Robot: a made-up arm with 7 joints. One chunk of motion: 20 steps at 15 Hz.
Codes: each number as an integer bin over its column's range. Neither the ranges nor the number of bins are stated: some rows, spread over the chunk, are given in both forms.
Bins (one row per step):
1: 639 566 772 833 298 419
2: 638 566 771 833 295 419
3: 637 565 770 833 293 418
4: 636 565 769 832 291 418
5: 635 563 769 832 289 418
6: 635 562 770 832 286 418
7: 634 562 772 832 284 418
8: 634 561 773 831 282 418
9: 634 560 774 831 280 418
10: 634 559 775 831 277 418
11: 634 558 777 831 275 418
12: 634 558 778 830 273 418
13: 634 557 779 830 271 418
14: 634 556 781 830 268 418
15: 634 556 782 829 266 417
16: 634 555 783 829 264 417
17: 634 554 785 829 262 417
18: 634 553 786 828 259 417
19: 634 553 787 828 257 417
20: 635 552 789 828 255 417
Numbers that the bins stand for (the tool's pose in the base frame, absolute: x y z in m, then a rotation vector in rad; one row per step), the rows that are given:
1: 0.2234 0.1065 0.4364 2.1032 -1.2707 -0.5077
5: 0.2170 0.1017 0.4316 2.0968 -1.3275 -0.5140
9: 0.2154 0.0969 0.4396 2.0905 -1.3842 -0.5140
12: 0.2154 0.0937 0.4460 2.0842 -1.4284 -0.5140
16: 0.2154 0.0889 0.4541 2.0779 -1.4851 -0.5203
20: 0.2170 0.0841 0.4637 2.0716 -1.5419 -0.5203
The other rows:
2: 0.2218 0.1065 0.4348 2.1032 -1.2896 -0.5077
3: 0.2202 0.1049 0.4332 2.1032 -1.3023 -0.5140
4: 0.2186 0.1049 0.4316 2.0968 -1.3149 -0.5140
6: 0.2170 0.1001 0.4332 2.0968 -1.3464 -0.5140
7: 0.2154 0.1001 0.4364 2.0968 -1.3590 -0.5140
8: 0.2154 0.0985 0.4380 2.0905 -1.3716 -0.5140
10: 0.2154 0.0953 0.4412 2.0905 -1.4032 -0.5140
11: 0.2154 0.0937 0.4444 2.0905 -1.4158 -0.5140
13: 0.2154 0.0921 0.4476 2.0842 -1.4410 -0.5140
14: 0.2154 0.0905 0.4509 2.0842 -1.4599 -0.5140
15: 0.2154 0.0905 0.4525 2.0779 -1.4725 -0.5203
17: 0.2154 0.0873 0.4573 2.0779 -1.4977 -0.5203
18: 0.2154 0.0857 0.4589 2.0716 -1.5167 -0.5203
19: 0.2154 0.0857 0.4605 2.0716 -1.5293 -0.5203

